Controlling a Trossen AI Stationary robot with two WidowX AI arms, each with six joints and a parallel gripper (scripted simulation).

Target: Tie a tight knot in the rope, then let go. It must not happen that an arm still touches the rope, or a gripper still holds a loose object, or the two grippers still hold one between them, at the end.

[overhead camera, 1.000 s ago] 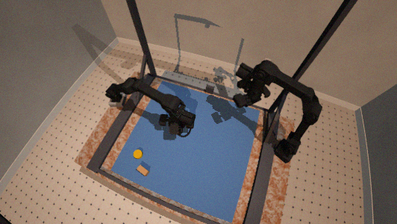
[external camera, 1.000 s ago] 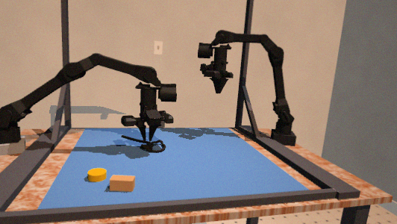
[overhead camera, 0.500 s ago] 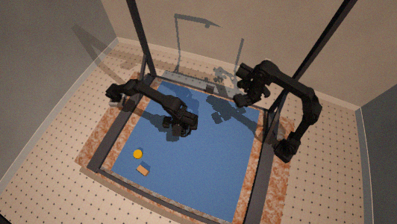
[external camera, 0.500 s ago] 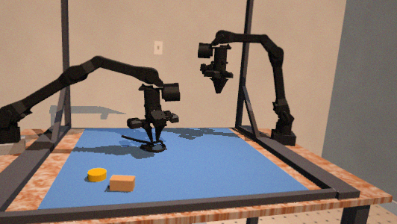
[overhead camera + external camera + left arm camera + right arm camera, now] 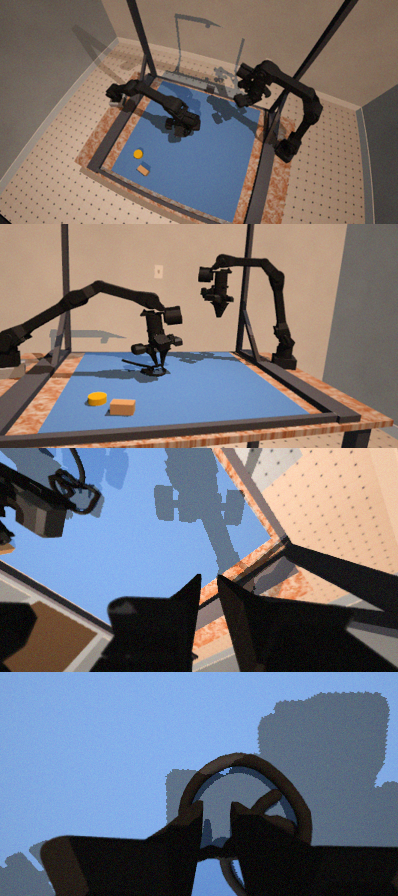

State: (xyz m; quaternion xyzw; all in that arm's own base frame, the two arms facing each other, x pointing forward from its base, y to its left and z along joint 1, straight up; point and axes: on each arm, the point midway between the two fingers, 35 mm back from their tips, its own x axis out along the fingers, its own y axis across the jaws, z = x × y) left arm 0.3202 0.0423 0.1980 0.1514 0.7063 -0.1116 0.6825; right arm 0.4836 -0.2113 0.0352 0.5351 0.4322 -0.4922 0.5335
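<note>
My right gripper is now 7 cm above the blue mat, 5 cm to the right of it and 3 cm short of it. Also, from my right hand: yellow disc 22 cm ahead, 20 cm to the right, 5 cm below; then orange block 29 cm ahead, 13 cm to the right, 5 cm below.
</note>
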